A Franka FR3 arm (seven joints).
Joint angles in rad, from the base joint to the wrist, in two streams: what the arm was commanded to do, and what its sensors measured. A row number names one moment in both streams.
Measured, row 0:
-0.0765, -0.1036, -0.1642, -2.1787, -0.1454, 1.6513, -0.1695
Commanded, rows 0 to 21:
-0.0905, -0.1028, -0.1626, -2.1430, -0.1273, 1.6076, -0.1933
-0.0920, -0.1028, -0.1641, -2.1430, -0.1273, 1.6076, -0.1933
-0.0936, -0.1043, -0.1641, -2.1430, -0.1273, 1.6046, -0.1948
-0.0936, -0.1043, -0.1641, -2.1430, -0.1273, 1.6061, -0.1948
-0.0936, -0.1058, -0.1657, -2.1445, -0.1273, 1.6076, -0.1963
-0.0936, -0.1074, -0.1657, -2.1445, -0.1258, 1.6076, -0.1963
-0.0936, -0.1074, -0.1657, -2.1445, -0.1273, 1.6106, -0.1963
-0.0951, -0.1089, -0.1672, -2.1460, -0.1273, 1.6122, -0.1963
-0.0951, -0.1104, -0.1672, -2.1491, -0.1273, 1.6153, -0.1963
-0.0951, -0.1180, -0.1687, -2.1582, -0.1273, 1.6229, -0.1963
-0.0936, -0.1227, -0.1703, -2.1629, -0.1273, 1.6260, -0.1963
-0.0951, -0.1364, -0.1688, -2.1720, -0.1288, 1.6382, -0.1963
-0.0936, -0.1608, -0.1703, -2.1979, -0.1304, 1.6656, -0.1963
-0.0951, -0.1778, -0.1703, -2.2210, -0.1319, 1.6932, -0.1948
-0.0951, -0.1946, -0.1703, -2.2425, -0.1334, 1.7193, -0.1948
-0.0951, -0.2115, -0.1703, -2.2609, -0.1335, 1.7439, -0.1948
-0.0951, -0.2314, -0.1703, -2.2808, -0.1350, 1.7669, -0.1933
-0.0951, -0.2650, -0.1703, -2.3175, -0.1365, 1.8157, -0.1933
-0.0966, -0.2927, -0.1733, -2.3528, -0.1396, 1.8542, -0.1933
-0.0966, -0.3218, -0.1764, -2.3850, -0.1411, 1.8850, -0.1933
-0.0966, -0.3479, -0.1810, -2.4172, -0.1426, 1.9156, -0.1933
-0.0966, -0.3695, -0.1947, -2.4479, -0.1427, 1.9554, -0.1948
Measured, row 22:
-0.0868, -0.2475, -0.1770, -2.3368, -0.1439, 1.8699, -0.1761
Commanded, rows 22 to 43:
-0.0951, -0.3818, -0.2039, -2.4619, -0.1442, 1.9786, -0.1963
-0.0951, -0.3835, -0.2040, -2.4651, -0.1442, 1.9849, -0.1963
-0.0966, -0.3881, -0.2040, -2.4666, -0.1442, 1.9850, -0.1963
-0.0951, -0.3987, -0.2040, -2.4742, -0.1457, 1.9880, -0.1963
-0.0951, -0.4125, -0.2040, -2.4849, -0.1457, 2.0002, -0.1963
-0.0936, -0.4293, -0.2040, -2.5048, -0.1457, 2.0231, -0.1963
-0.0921, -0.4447, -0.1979, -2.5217, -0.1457, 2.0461, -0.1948
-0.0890, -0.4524, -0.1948, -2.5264, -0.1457, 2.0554, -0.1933
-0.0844, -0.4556, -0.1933, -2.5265, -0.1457, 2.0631, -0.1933
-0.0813, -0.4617, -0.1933, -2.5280, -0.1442, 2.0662, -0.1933
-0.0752, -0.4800, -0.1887, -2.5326, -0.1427, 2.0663, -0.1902
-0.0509, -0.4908, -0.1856, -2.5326, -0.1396, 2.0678, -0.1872
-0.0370, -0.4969, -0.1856, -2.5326, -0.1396, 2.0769, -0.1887
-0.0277, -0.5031, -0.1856, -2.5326, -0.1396, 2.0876, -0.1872
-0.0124, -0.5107, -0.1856, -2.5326, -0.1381, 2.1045, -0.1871
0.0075, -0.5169, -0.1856, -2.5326, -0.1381, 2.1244, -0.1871
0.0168, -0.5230, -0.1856, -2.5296, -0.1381, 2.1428, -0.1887
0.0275, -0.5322, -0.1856, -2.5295, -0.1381, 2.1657, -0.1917
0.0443, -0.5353, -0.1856, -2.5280, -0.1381, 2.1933, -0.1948
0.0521, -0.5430, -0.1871, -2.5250, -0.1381, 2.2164, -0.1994
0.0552, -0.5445, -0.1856, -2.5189, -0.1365, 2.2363, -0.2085
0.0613, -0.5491, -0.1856, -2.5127, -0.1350, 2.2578, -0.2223
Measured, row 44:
0.0439, -0.4925, -0.1847, -2.5077, -0.1439, 2.1950, -0.1845
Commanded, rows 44 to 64:
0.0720, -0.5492, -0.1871, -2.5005, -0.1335, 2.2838, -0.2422
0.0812, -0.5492, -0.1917, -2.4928, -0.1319, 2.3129, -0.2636
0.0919, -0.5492, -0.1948, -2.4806, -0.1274, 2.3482, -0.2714
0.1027, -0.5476, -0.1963, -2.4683, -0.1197, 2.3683, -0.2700
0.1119, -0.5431, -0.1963, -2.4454, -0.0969, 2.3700, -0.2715
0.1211, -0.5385, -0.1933, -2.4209, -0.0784, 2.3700, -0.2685
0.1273, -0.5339, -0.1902, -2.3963, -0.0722, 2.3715, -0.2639
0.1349, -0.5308, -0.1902, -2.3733, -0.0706, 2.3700, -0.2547
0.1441, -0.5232, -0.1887, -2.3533, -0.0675, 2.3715, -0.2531
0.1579, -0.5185, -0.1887, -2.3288, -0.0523, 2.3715, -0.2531
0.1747, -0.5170, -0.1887, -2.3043, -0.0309, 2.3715, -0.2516
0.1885, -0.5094, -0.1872, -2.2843, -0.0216, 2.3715, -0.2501
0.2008, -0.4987, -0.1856, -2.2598, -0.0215, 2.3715, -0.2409
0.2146, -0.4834, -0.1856, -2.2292, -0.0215, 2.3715, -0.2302
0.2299, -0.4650, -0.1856, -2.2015, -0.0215, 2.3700, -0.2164
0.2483, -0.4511, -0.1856, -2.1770, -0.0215, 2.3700, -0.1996
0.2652, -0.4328, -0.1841, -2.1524, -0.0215, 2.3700, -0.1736
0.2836, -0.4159, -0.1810, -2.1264, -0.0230, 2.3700, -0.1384
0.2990, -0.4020, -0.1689, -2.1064, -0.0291, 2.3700, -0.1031
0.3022, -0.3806, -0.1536, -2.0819, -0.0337, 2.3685, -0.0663
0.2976, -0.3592, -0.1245, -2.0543, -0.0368, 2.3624, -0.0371
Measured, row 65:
0.2815, -0.4360, -0.1720, -2.1687, -0.0487, 2.3664, -0.1262
